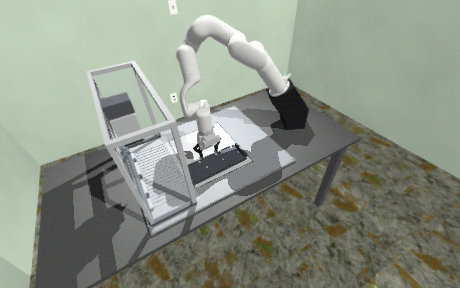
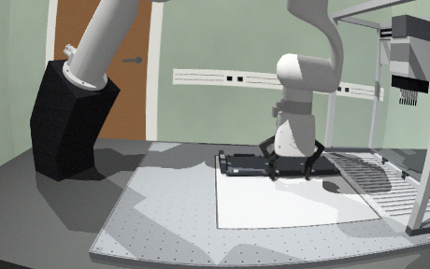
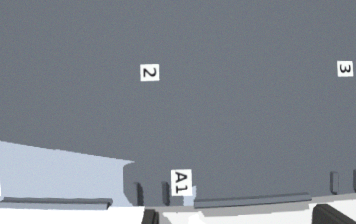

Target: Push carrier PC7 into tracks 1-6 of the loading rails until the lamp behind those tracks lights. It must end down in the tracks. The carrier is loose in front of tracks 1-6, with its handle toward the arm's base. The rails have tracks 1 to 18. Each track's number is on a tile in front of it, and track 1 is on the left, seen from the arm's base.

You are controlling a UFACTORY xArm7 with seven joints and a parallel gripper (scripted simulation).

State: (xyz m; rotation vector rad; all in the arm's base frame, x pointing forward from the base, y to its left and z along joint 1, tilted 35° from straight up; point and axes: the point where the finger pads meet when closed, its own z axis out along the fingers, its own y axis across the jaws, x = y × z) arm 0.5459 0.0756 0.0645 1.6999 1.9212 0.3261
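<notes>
Right now my hand is 9 cm to the right of the carrier PC7 and 1 cm past it. The rest, counted from my hand: pipetting head 34 cm ahead, 33 cm above, 1 cm to the right; frame post 30 cm to the right, 23 cm above, 22 cm ahead.
</notes>
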